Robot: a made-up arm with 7 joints. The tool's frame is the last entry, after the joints. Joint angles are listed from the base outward. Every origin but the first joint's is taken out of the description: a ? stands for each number. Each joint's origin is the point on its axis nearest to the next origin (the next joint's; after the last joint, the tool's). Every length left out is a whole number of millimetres.
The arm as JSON. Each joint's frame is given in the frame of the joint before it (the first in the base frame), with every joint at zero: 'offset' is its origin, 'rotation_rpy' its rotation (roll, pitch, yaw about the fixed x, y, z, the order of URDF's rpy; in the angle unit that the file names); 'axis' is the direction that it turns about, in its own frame. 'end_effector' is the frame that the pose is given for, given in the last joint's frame.
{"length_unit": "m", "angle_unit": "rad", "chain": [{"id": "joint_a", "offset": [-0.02, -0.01, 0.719], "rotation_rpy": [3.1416, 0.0, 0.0], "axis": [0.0, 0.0, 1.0]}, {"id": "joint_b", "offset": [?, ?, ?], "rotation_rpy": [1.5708, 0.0, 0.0], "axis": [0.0, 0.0, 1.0]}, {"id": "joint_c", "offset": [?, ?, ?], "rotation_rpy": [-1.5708, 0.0, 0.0], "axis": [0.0, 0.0, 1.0]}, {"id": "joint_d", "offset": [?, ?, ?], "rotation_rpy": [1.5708, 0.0, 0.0], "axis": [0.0, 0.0, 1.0]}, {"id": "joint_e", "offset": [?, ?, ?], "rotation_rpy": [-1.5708, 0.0, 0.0], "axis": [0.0, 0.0, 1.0]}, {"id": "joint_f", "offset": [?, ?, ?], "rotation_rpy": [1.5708, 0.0, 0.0], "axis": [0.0, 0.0, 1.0]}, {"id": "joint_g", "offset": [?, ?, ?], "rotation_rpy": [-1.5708, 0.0, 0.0], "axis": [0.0, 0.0, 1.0]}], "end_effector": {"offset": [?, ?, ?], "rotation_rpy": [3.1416, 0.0, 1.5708]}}
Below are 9 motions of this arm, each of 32 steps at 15 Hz.
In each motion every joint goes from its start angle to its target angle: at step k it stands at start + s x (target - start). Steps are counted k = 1, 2, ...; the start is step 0. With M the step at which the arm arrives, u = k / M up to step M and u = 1 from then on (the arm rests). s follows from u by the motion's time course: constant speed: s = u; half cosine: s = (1 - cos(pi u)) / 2; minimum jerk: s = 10 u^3 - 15 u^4 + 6 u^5.
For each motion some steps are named. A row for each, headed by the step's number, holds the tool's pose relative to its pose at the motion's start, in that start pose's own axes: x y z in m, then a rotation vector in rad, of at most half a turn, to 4 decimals.
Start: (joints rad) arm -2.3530 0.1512 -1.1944 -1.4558 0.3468 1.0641 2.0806
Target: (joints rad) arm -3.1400 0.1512 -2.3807 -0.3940 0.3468 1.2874 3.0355
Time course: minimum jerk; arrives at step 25
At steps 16, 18, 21, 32:
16: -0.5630 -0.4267 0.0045 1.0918 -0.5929 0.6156
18: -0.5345 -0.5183 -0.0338 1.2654 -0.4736 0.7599
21: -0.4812 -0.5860 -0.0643 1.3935 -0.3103 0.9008
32: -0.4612 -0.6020 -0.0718 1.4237 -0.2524 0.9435

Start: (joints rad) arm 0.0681 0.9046 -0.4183 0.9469 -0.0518 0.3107 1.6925
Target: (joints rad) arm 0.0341 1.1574 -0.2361 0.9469 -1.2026 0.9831 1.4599
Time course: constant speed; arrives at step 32
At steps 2, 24, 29, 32:
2: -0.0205 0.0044 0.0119 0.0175 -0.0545 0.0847
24: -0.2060 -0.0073 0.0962 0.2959 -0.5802 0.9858
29: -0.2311 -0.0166 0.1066 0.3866 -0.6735 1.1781
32: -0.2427 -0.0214 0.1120 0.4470 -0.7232 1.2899

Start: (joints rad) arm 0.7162 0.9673 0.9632 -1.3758 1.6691 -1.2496 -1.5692
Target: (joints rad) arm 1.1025 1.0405 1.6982 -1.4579 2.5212 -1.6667 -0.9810
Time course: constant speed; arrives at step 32
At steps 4, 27, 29, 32:
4: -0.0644 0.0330 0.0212 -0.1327 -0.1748 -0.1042
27: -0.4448 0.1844 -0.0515 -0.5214 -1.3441 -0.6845
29: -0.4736 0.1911 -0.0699 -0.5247 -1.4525 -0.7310
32: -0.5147 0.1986 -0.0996 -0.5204 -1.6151 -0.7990

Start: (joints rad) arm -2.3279 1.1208 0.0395 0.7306 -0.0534 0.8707 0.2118
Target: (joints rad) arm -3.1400 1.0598 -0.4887 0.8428 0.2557 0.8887 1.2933
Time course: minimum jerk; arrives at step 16
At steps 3, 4, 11, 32:
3: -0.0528 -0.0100 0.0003 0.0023 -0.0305 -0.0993
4: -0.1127 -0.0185 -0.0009 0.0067 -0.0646 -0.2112
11: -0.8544 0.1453 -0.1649 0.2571 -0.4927 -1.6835
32: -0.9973 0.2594 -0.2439 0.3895 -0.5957 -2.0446

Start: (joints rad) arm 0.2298 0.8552 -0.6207 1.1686 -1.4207 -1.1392 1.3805
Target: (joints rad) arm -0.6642 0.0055 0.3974 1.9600 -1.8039 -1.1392 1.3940
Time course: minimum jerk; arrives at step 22
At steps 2, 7, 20, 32:
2: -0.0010 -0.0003 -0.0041 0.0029 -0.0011 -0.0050
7: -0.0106 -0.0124 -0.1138 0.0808 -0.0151 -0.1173
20: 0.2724 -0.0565 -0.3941 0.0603 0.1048 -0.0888
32: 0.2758 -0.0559 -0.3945 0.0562 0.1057 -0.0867

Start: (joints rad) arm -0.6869 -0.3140 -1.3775 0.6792 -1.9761 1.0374 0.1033
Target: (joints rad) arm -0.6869 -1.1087 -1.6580 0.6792 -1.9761 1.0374 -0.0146
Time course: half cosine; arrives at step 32
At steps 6, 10, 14, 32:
6: 0.0174 0.0547 0.0541 -0.0679 0.0208 0.0111
10: 0.0515 0.1506 0.1334 -0.1778 0.0586 0.0318
14: 0.1059 0.2858 0.2181 -0.3187 0.1147 0.0631
32: 0.3454 0.7723 0.3240 -0.7568 0.3579 0.1952

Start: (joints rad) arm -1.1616 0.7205 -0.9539 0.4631 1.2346 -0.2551 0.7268
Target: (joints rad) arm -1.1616 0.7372 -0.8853 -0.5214 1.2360 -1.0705 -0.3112
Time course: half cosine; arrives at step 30
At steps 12, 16, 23, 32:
12: 0.1997 0.0324 -0.0472 0.1733 0.4455 0.2067
16: 0.3013 0.0353 -0.1092 0.3569 0.6591 0.2725
23: 0.4159 0.0160 -0.2374 0.7185 0.8689 0.2744
32: 0.4453 0.0015 -0.2950 0.8756 0.9034 0.2397

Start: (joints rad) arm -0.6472 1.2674 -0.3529 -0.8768 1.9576 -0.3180 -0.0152
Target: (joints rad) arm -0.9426 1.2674 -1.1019 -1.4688 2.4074 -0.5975 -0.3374
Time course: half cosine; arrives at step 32
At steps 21, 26, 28, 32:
21: 0.0351 0.1058 -0.1309 -0.3369 0.0973 0.3332
26: 0.0115 0.1223 -0.1836 -0.4372 0.0653 0.4086
28: 0.0040 0.1250 -0.1982 -0.4635 0.0535 0.4279
32: -0.0025 0.1267 -0.2106 -0.4852 0.0426 0.4438

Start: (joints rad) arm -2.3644 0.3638 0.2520 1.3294 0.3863 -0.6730 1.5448
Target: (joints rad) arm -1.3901 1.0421 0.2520 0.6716 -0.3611 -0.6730 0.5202
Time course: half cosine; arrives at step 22
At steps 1, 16, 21, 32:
1: -0.0030 0.0032 0.0005 -0.0055 -0.0020 0.0054
16: -0.4224 0.5941 -0.3103 -0.9295 0.2505 0.7771
21: -0.4702 0.6929 -0.4651 -1.0776 0.4427 0.8902
32: -0.4713 0.6956 -0.4702 -1.0816 0.4493 0.8932

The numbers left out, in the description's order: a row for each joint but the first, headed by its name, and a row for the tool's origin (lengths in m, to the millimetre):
joint_b: 0.025 0.029 0.0
joint_c: 0.003 -0.613 0.0
joint_d: 0.019 0.003 0.0
joint_e: 0.007 -0.412 0.0
joint_f: 0.025 0.017 0.0
joint_g: -0.028 -0.181 0.0
tool: -0.005 0.009 0.0

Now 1 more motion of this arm.
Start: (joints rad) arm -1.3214 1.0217 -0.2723 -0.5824 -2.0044 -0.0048 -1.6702
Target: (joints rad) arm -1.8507 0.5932 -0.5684 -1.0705 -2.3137 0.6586 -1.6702
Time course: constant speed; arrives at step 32
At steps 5, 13, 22, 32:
5: 0.1228 0.0526 0.0124 -0.0912 0.1810 0.1680
13: 0.2800 0.1728 -0.0013 -0.2767 0.4520 0.4222
22: 0.3809 0.3364 -0.0578 -0.5492 0.7173 0.6773
32: 0.3924 0.5098 -0.1557 -0.9352 0.9404 0.9029

